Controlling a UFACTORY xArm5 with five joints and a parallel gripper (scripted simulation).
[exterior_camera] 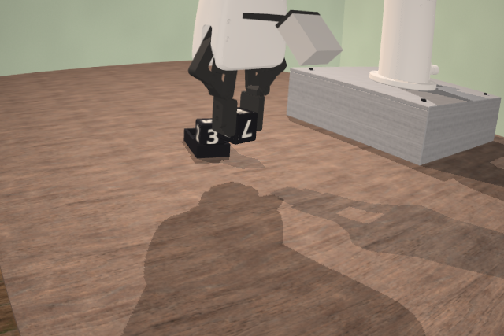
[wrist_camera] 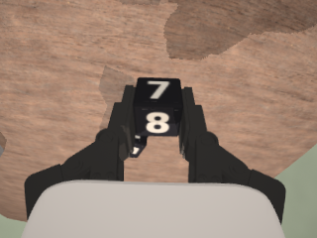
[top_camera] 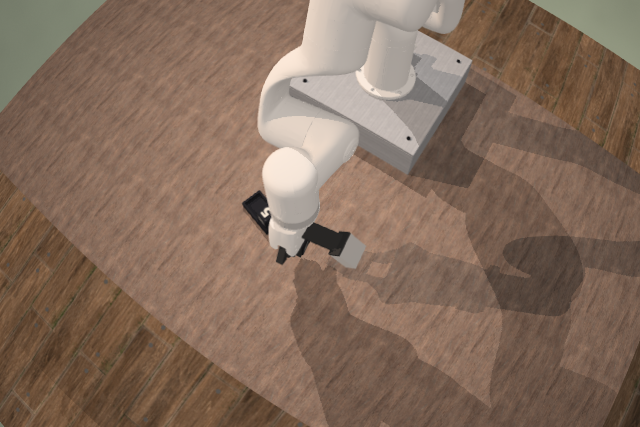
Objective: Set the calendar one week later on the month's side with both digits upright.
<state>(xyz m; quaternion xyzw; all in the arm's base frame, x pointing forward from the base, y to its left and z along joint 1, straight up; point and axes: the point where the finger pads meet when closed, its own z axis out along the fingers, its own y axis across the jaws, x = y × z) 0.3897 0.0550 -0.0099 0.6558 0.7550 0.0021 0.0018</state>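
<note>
Now: hand 9 cm to the left of the cube, 5 cm above it and 2 cm past it. Round my hand: tray 10 cm to the right, 7 cm below, 3 cm behind.
</note>
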